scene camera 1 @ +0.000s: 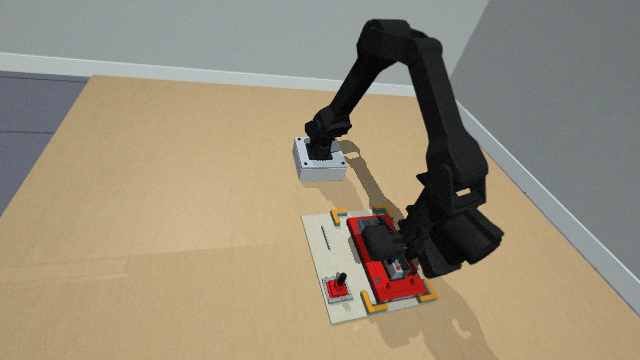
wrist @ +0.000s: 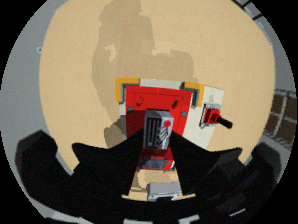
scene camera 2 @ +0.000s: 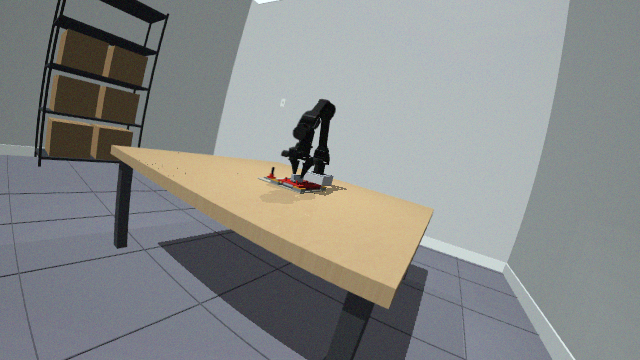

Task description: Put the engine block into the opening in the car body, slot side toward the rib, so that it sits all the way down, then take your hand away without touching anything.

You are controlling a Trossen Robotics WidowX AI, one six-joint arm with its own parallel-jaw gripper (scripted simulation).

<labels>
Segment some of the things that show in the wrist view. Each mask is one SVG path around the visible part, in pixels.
My gripper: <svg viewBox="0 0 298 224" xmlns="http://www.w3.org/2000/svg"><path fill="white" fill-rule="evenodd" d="M45 217L51 224L77 224L77 222L63 222L55 220L55 218ZM16 171L28 197L65 216L82 217L93 224L124 224L125 218L178 224L180 218L194 214L198 220L189 224L246 224L274 192L282 171L278 151L263 141L253 148L253 157L246 167L238 160L241 147L210 152L172 131L170 151L181 194L192 197L138 201L121 196L128 196L132 189L138 157L144 147L144 128L110 149L73 143L71 148L80 163L72 176L56 159L59 148L55 137L52 139L43 129L17 141Z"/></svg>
A grey engine block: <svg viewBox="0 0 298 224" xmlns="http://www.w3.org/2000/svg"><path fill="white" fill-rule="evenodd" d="M145 111L144 148L168 149L170 133L172 133L173 116L169 112Z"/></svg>
</labels>
